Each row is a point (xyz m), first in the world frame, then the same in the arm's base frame.
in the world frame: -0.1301 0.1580 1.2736
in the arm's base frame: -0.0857 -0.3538 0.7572
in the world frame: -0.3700 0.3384 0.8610
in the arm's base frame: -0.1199 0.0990 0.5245
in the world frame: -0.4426 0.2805 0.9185
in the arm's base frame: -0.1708 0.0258 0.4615
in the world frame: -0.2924 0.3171 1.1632
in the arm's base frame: -0.2174 -0.1500 0.6867
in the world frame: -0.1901 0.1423 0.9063
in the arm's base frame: 0.0770 -0.0819 0.5614
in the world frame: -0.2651 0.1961 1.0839
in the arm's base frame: -0.0957 -0.1722 0.6069
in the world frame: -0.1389 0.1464 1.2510
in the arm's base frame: -0.0738 -0.3435 0.7354
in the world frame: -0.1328 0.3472 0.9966
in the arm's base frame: -0.0352 -0.0222 0.7544
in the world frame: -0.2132 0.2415 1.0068
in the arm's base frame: -0.0421 -0.0902 0.6402
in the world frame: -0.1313 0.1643 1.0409
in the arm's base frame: 0.0343 -0.1748 0.6690
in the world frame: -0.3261 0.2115 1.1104
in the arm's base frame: -0.1590 -0.1756 0.5817
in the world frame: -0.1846 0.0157 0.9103
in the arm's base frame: 0.1424 -0.1680 0.4951
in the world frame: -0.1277 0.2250 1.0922
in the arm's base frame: -0.0211 -0.1742 0.7261
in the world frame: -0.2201 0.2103 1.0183
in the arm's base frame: -0.0372 -0.1185 0.6219
